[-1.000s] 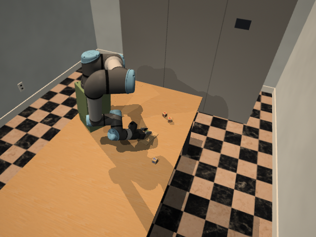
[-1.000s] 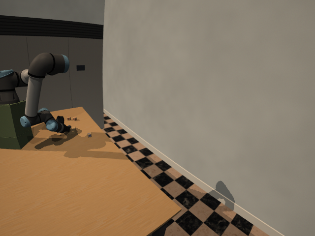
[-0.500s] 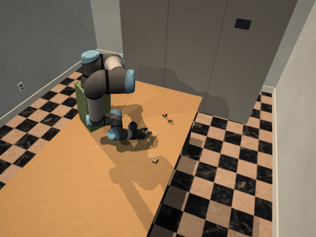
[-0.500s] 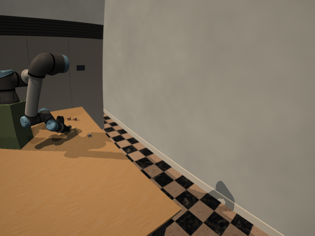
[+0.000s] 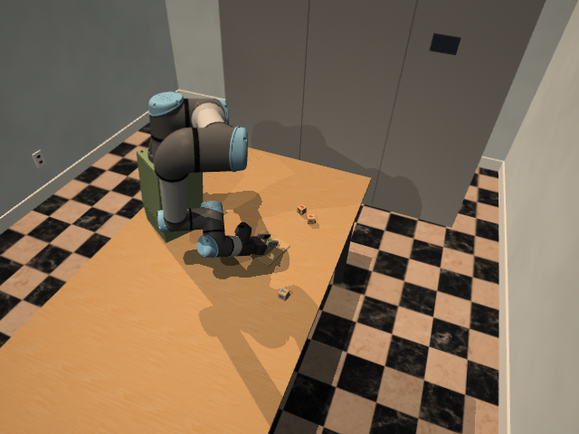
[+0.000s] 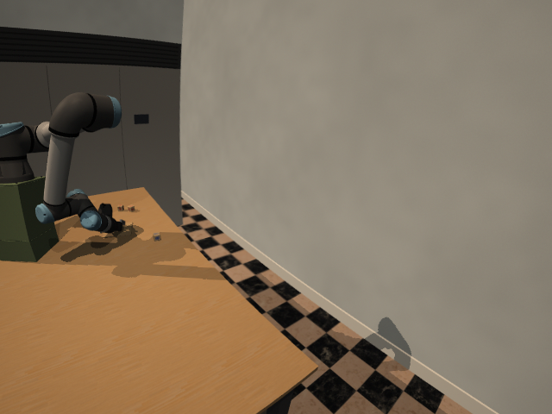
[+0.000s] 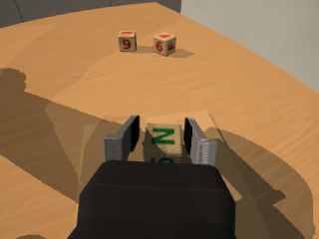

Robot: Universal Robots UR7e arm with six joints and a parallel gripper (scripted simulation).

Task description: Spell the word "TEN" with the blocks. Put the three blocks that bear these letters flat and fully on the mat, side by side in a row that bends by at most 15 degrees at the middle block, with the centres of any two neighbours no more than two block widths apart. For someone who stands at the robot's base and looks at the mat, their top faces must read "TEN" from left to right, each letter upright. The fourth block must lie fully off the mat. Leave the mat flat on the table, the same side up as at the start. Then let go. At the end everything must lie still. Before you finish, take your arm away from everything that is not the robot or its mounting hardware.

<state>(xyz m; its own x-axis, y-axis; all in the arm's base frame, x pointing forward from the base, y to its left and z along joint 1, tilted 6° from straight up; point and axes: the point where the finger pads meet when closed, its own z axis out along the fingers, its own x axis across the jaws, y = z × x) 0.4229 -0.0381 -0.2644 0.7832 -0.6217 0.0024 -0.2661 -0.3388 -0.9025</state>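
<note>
Right now the mat is 1 cm behind my hand, 2 cm to the right of it and 3 cm below it.
</note>
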